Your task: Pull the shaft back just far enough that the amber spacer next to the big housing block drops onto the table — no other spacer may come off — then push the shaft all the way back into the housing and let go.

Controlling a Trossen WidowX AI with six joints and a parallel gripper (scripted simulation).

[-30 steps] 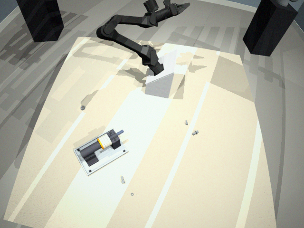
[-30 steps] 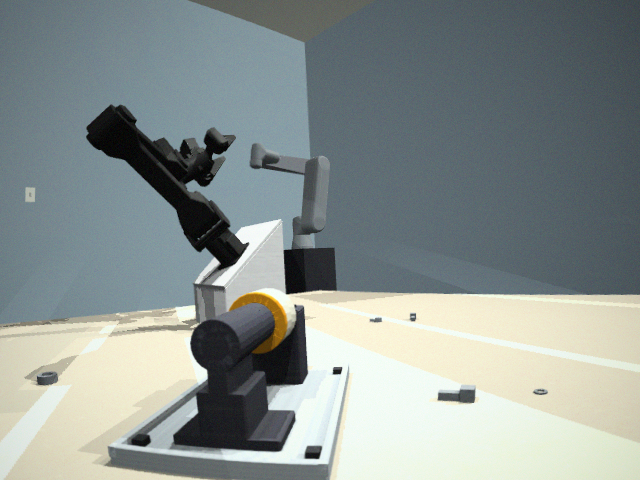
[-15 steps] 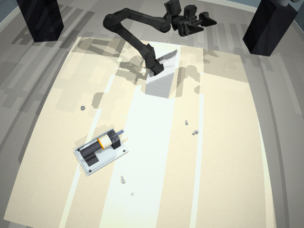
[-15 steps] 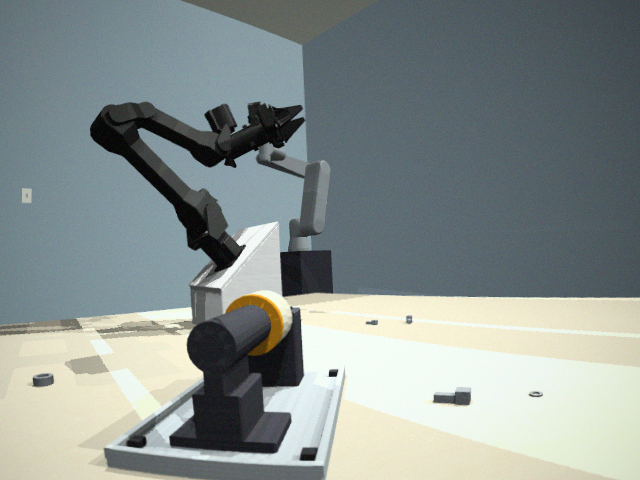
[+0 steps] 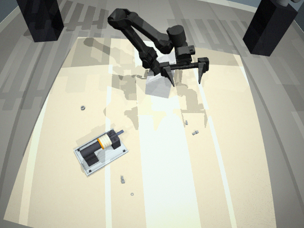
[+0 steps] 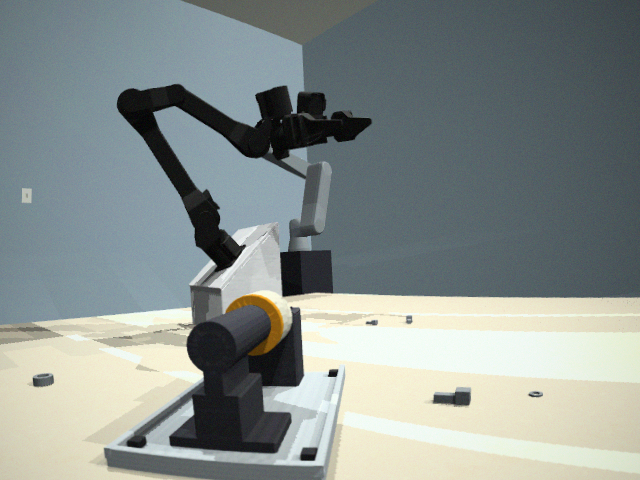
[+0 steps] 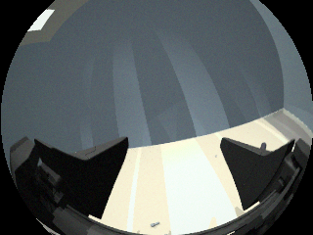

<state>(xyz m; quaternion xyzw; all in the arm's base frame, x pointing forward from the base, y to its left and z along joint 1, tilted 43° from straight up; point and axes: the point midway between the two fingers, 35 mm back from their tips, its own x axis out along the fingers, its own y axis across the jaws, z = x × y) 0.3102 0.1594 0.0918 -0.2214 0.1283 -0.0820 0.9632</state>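
Now: the grey-blue shaft 31 cm to the right of my gripper tip, 30 cm below it and 8 cm ahead of it. Also, from my gripper tip: nut (47 cm to the right, 37 cm below, 15 cm behind); cream spacer (31 cm to the right, 30 cm below, 8 cm ahead); amber spacer (34 cm to the right, 30 cm below, 10 cm ahead).
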